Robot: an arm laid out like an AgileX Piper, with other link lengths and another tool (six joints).
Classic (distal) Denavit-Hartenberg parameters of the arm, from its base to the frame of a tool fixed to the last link. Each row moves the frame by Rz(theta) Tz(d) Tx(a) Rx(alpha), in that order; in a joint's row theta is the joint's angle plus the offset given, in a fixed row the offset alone. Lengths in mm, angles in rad.
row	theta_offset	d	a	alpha
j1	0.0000	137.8	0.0	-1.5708
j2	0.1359	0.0	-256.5	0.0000
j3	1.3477	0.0	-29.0	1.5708
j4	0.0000	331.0	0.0	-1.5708
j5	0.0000	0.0	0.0	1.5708
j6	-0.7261	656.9	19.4	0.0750
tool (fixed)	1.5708	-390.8	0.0	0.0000
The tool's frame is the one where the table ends.
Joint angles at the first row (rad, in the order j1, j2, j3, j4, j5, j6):
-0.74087 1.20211 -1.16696 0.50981 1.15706 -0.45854
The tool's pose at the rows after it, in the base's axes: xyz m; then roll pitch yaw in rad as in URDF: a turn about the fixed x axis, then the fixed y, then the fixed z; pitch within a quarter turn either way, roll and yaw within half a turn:
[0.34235 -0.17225 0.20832 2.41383 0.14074 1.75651]
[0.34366 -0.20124 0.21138 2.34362 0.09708 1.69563]
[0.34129 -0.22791 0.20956 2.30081 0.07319 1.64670]
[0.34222 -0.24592 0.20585 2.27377 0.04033 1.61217]
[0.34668 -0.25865 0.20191 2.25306 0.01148 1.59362]
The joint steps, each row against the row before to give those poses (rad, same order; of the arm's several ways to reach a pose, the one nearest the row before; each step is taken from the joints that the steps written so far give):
-0.12655 0.07232 -0.03042 0.13199 0.05943 -0.06612
-0.10271 0.06133 -0.02570 0.10308 0.00902 -0.06226
-0.07534 0.05204 -0.01818 0.06371 0.00002 -0.04780
-0.04199 0.05236 -0.02138 0.04406 0.00000 -0.01866
-0.02007 0.05165 -0.02527 0.03440 -0.00187 -0.01102

